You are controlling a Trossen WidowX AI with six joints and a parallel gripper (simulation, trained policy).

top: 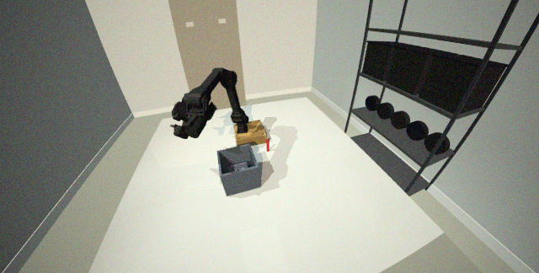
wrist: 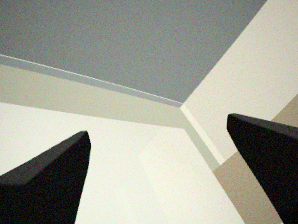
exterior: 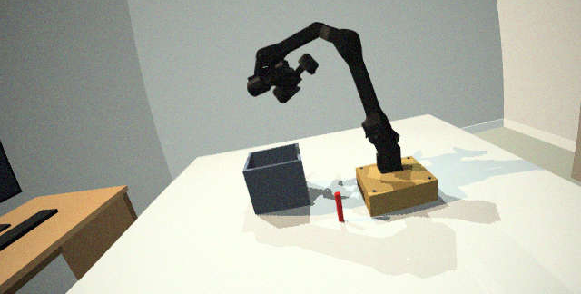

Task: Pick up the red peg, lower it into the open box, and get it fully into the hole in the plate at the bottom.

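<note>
Now: gripper tip 7 cm past the red peg, 42 cm to the right of it and 27 cm above it. Round my gripper tip: plate (11 cm ahead, 26 cm to the left, 27 cm below).
</note>
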